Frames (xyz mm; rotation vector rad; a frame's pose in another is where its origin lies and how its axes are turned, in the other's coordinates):
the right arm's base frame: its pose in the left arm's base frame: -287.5 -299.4 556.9 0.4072 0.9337 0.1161
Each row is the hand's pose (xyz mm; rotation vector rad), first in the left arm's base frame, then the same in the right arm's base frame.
Working: the left arm's base frame: its pose in the right arm's base frame: 673.6 80.3 -149.2 -0.4072 -0.9337 -0.1161

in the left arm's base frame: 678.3 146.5 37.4 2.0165 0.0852 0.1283
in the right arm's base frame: 1088.4 281.7 370.7 1.3901 -0.5517 0.8825
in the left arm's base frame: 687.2 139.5 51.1 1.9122 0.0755 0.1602
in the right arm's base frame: 1081.4 281.3 387.1 1.2824 -0.5845 0.8673
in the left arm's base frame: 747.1 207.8 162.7 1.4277 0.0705 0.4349
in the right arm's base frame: 1051.1 392.1 473.8 0.7238 -0.6398 0.8939
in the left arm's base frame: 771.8 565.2 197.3 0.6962 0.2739 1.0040
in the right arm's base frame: 1136.4 735.5 408.1 -0.1613 -0.3721 1.0205
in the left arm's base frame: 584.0 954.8 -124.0 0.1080 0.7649 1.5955
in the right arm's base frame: 1373.4 953.6 -23.8 -0.8199 0.3108 1.1558
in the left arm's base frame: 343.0 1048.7 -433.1 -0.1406 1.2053 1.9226
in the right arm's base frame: 1489.4 900.9 -406.1 -1.0303 0.8852 1.2141
